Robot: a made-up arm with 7 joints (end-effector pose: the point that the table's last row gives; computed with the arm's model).
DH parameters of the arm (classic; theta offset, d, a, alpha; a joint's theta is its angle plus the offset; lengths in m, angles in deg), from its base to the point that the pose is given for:
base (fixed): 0 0 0 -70
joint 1: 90 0 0 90
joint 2: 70 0 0 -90
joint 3: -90 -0.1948 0.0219 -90
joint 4: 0 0 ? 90
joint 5: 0 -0.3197 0 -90
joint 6: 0 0 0 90
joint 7: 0 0 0 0
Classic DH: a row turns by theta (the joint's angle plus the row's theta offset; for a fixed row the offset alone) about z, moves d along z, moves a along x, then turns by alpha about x.
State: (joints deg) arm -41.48 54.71 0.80 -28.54 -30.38 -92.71 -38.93
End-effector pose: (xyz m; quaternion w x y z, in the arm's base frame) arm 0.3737 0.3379 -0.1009 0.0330 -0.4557 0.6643 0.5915
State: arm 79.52 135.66 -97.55 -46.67 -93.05 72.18 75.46
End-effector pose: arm -0.0173 0.4573 0.1954 0.0666 -0.0284 0.3337 -0.9399
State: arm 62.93 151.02 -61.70 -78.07 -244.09 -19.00 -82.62
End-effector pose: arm 0.0518 0.4396 0.0031 0.5438 0.3634 0.3750 -0.6569
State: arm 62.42 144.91 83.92 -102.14 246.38 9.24 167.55
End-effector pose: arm 0.3483 -0.1040 0.1122 0.3154 0.0701 -0.7210 -0.6130
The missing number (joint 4, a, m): -0.0387
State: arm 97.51 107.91 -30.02 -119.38 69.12 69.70 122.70
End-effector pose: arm -0.1971 0.1484 -0.2153 0.3852 0.6246 0.4491 0.5097
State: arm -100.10 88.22 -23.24 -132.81 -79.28 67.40 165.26
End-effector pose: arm 0.0586 -0.1275 0.2455 0.3653 0.4336 0.7827 0.2569
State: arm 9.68 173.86 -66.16 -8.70 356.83 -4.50 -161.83
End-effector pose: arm 0.0886 0.0873 0.5025 0.1753 0.4579 -0.8665 0.0933
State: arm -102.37 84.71 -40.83 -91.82 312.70 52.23 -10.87
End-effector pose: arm 0.2355 -0.0086 0.3343 0.0698 0.9075 -0.4133 0.0278
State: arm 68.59 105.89 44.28 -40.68 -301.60 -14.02 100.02
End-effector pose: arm 0.1519 0.4754 0.0720 0.4960 0.0412 -0.7462 0.4421
